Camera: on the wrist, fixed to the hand. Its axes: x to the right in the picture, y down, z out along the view.
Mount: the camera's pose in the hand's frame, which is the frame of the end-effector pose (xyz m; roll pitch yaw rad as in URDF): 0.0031 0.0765 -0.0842 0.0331 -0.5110 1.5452
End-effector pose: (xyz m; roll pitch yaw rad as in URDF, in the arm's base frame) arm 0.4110 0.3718 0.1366 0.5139 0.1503 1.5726
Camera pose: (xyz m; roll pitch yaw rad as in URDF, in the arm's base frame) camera 0.3030 0.3693 0.1008 0.3379 -1.0001 2.8620
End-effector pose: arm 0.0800 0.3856 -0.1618 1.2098 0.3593 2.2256
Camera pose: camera -0.0146 0.3351 -0.1237 1.9512 -1.1618 1.8401
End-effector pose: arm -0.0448 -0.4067 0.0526 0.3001 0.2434 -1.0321
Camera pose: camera 0.0337 -0.3471 -0.0043 0.3873 -0.7729 0.2608
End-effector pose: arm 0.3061 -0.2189 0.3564 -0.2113 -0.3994 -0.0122
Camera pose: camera 0.3479 -0.1623 0.2670 -0.3895 -0.2846 1.6570
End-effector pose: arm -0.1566 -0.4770 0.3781 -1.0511 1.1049 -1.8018
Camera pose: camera -0.1689 -0.3762 0.3267 1.1820 0.2535 0.2515
